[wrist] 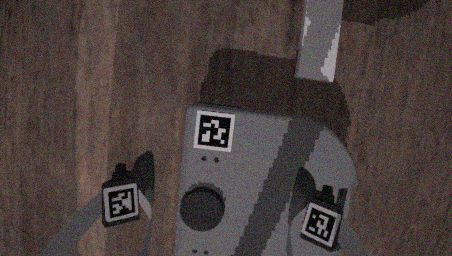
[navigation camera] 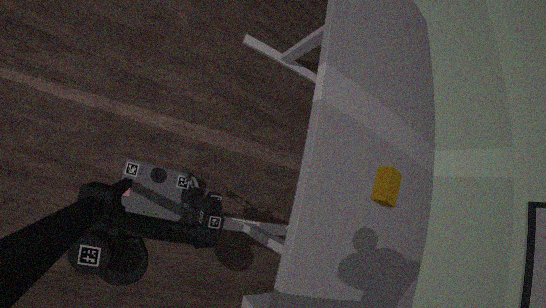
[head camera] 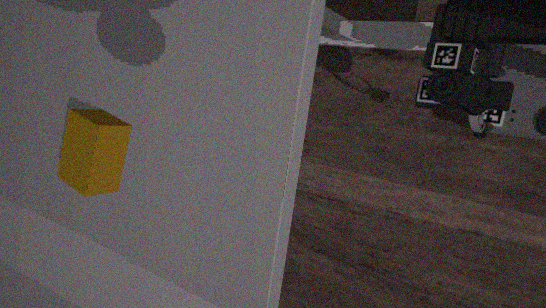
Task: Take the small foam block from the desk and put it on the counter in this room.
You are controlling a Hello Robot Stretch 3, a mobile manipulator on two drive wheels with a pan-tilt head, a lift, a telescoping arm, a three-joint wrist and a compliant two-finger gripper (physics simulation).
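Where they show: gripper, between the fingertips: (wrist: 223,180); robot's base, origin of its link: (wrist: 211,177) (navigation camera: 157,174).
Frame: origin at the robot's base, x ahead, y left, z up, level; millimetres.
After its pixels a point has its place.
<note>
The foam block (head camera: 95,152) @[z 993, x 112, y -455 mm] (navigation camera: 386,186) @[z 988, x 115, y -455 mm] is a small yellow-orange block on the grey desk (head camera: 215,150) @[z 951, x 84, y -312 mm] (navigation camera: 345,135) @[z 951, x 202, y -311 mm]. It shows at the left in the head view and right of the middle in the navigation view, away from the desk's near edge. My gripper (wrist: 223,180) @[z 363, x -22, y -122 mm] is open, its two fingers spread apart above my own base, with no object between them. The gripper is off the desk's side, well apart from the block. In the head and navigation views the folded wrist hides much of the fingers. I cannot make out the counter in these views.
My base (navigation camera: 142,167) @[z 160, x 20, y 84 mm] (wrist: 260,150) @[z 160, x -78, y -109 mm] is on the dark wood floor (head camera: 400,200) @[z 0, x 303, y -334 mm] (navigation camera: 125,65) @[z 1, x 535, y 369 mm] beside the desk. A pale desk leg (navigation camera: 262,47) sticks out at the upper part, and another leg part (wrist: 320,40) is just beyond my base. A pale green wall (navigation camera: 470,100) @[z 1112, x 605, y -1020 mm] stands behind the desk.
</note>
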